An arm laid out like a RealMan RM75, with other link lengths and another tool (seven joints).
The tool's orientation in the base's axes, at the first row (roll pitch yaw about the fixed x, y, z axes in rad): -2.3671 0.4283 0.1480
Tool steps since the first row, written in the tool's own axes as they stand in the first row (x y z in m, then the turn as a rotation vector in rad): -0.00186 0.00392 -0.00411 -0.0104 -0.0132 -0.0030; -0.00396 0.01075 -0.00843 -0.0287 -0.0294 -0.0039; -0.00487 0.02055 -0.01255 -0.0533 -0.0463 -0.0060; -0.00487 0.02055 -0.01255 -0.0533 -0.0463 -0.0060; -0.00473 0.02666 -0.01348 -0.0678 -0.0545 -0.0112; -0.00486 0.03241 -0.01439 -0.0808 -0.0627 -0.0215; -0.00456 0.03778 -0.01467 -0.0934 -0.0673 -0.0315; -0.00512 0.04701 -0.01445 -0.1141 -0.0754 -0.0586; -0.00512 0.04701 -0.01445 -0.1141 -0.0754 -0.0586; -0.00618 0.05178 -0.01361 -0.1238 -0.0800 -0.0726
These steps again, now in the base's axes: -0.00076 -0.00585 0.00095 -0.0058 0.0066 0.0147; -0.00217 -0.01405 0.00029 -0.0189 0.0157 0.0332; -0.00314 -0.02419 -0.00289 -0.0372 0.0237 0.0555; -0.00314 -0.02419 -0.00289 -0.0372 0.0237 0.0555; -0.00376 -0.02936 -0.00623 -0.0466 0.0245 0.0701; -0.00456 -0.03428 -0.00924 -0.0528 0.0222 0.0874; -0.00515 -0.03844 -0.01260 -0.0593 0.0175 0.1021; -0.00742 -0.04530 -0.01838 -0.0657 0.0033 0.1335; -0.00742 -0.04530 -0.01838 -0.0657 0.0033 0.1335; -0.00958 -0.04847 -0.02153 -0.0680 -0.0037 0.1495
